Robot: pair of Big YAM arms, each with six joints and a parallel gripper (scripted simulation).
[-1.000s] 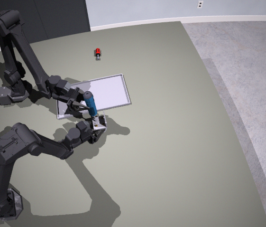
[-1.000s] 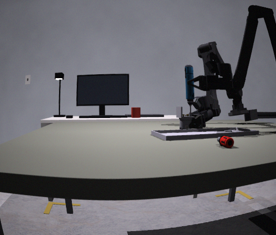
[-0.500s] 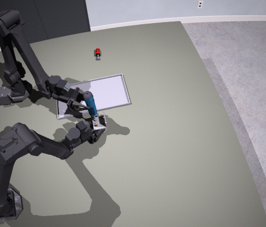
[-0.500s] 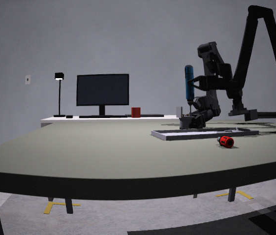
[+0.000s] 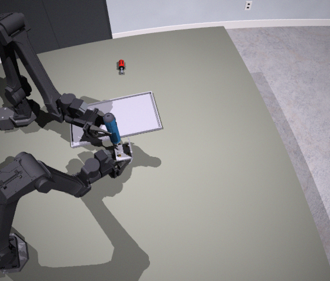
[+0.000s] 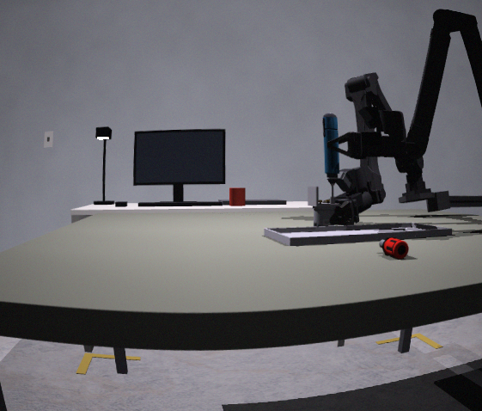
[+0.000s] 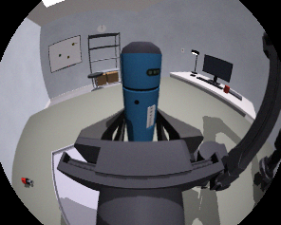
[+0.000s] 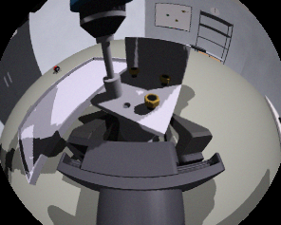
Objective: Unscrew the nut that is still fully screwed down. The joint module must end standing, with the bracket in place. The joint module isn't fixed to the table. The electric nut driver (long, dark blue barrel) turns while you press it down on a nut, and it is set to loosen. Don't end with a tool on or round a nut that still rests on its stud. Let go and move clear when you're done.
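Right now my right hand is 5 cm below the bracket. From my right hand the other things lie so: socket tip (6 cm above, 2 cm to the left, 2 cm behind); short red-handled tool (54 cm to the left, 1 cm below, 1 cm ahead); shallow white tray (21 cm to the left, 5 cm behind, 2 cm below).
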